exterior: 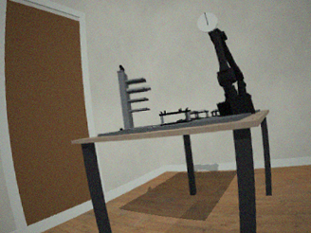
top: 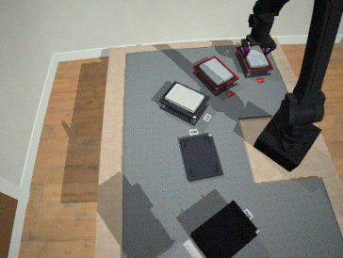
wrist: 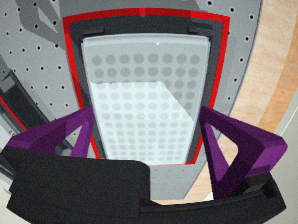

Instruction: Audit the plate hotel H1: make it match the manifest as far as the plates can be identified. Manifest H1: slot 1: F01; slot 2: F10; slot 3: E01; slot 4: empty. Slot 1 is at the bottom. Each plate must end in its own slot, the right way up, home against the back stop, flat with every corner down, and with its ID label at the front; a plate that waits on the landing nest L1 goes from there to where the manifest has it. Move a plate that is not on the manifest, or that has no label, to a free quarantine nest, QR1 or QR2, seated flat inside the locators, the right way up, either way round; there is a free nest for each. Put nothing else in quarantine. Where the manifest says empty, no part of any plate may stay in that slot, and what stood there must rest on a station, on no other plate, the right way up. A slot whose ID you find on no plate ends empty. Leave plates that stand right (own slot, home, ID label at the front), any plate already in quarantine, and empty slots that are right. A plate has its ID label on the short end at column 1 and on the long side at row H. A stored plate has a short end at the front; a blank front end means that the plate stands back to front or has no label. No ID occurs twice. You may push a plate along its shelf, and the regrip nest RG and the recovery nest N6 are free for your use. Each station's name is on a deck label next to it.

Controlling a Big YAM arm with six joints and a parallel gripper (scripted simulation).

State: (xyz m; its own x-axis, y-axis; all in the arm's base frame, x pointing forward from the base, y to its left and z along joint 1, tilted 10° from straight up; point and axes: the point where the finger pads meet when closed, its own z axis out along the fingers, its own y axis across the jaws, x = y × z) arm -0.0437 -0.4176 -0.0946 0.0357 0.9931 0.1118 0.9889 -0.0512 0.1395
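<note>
My gripper is now 2 cm above the red-framed nest. Also, from my hand: pale plate 20 cm ahead, 6 cm to the left, 1 cm below; L1 label 29 cm ahead, 25 cm to the left, 5 cm below; red-edged nest 20 cm ahead, 6 cm to the left, 2 cm below.
</note>
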